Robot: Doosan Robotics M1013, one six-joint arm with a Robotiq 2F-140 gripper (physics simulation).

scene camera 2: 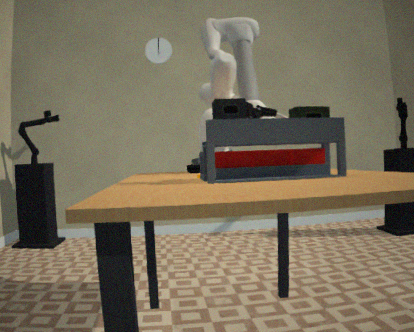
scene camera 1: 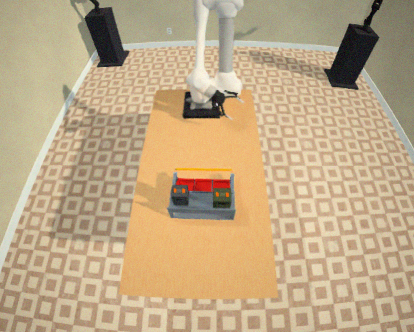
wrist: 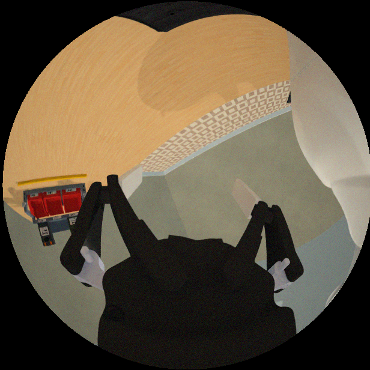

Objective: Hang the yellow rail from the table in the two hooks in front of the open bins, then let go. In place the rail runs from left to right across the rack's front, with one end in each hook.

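Frame: origin at the arm's base, x ahead, y left, z up, level; metres.
Seen in the pictures: gripper, fingertip midpoint: (scene camera 1: 238, 111); arm's base at its link origin: (scene camera 1: 201, 101).
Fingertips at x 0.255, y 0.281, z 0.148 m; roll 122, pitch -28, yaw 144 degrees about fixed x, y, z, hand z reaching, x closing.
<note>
Pixels of each thing's top centre, then the offset from my fingertips to it. Level surfaces: height alone.
- yellow rail at its top centre: (scene camera 1: 203, 169) 0.379 m ahead, 0.225 m right, 0.179 m down
- dark box at its top centre: (scene camera 2: 228, 99) (scene camera 1: 179, 190) 0.654 m ahead, 0.331 m right, 0.035 m up
- green box at its top centre: (scene camera 2: 308, 107) (scene camera 1: 222, 194) 0.653 m ahead, 0.100 m right, 0.010 m up
- table at its surface level: 0.189 m down
The yellow rail (scene camera 1: 203, 170) (wrist: 52, 179) lies on the table along the rack's open-bin side, apart from the bins. A sliver of it shows at the rack's foot in scene camera 2. The grey rack (scene camera 1: 202, 214) (scene camera 2: 275, 131) (wrist: 61, 226) holds red open bins (scene camera 1: 203, 185) (scene camera 2: 270, 157) (wrist: 53, 204). Its two hooks are too small to make out. My gripper (scene camera 1: 235, 108) (wrist: 188, 179) is open and empty, near the robot's base and well away from the rail. In the wrist view, the rail and rack are at the far left, beyond the left finger.
A dark box (scene camera 1: 180, 194) (scene camera 2: 229, 108) and a green box (scene camera 1: 221, 197) (scene camera 2: 309, 112) stand on top of the rack. The arm's black base plate (scene camera 1: 201, 113) is at the far end of the table (scene camera 1: 200, 260) (scene camera 2: 150, 192). Black pedestals (scene camera 1: 105, 37) (scene camera 1: 354, 52) stand beyond the table.
</note>
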